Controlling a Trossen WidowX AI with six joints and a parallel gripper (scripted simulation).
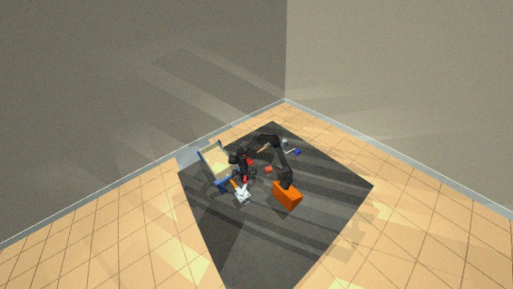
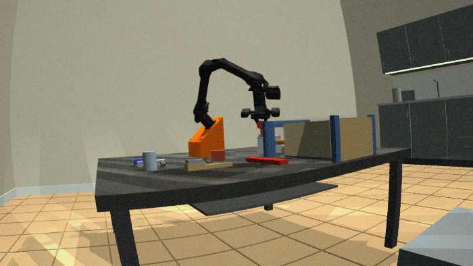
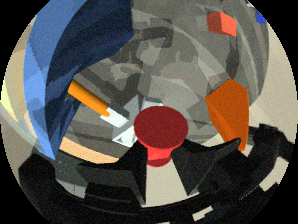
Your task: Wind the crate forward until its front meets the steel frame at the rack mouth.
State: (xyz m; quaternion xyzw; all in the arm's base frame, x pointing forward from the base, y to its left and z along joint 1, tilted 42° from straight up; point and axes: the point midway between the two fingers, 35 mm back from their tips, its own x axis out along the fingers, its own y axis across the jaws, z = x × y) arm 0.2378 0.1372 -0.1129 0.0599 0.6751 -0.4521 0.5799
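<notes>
My gripper tip is 70 mm past the grey winch, 60 mm to the right of it and 100 mm above it. Also, from my gripper tip: wooden-handled tool: 300 mm ahead, 410 mm to the right, 110 mm below; then clear-panelled cubby: 350 mm ahead, 80 mm to the left, 20 mm below; then flat red bar: 320 mm ahead, 170 mm to the right, 120 mm below.
</notes>
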